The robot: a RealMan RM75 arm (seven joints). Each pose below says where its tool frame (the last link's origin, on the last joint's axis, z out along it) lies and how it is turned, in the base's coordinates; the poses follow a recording.
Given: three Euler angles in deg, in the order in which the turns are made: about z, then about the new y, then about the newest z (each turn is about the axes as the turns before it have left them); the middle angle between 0 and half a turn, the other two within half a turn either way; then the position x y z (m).
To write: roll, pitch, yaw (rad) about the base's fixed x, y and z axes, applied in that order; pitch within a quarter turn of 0, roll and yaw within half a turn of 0; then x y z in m. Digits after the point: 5 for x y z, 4 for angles.
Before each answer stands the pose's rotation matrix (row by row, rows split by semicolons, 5 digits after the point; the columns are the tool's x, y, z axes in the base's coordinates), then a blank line. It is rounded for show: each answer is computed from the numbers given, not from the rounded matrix.
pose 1, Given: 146.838 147.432 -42.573 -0.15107 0.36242 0.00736
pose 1, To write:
0.88960 0.07446 -0.45063; 0.22686 -0.92835 0.29445; -0.39641 -0.36418 -0.84275

-2.7337 0.4076 0.2497 -0.15107 0.36242 0.00736
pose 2, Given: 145.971 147.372 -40.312 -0.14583 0.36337 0.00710
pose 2, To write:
0.89426 0.02483 -0.44685; 0.17678 -0.93686 0.30173; -0.41114 -0.34882 -0.84219

-2.7489 0.4237 0.1952 -0.14583 0.36337 0.00710
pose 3, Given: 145.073 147.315 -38.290 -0.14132 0.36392 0.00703
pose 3, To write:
0.89638 -0.02178 -0.44275; 0.12982 -0.94210 0.30918; -0.42385 -0.33462 -0.84165

-2.7632 0.4377 0.1438 -0.14132 0.36392 0.00703
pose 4, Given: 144.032 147.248 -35.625 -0.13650 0.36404 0.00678
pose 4, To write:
0.89539 -0.08093 -0.43786; 0.06991 -0.94559 0.31775; -0.43975 -0.31512 -0.84102

-2.7831 0.4553 0.0779 -0.13650 0.36404 0.00678
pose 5, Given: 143.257 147.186 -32.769 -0.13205 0.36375 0.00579
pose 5, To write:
0.89008 -0.13851 -0.43425; 0.01096 -0.94593 0.32419; -0.45567 -0.29331 -0.84043

-2.8058 0.4731 0.0123 -0.13205 0.36375 0.00579
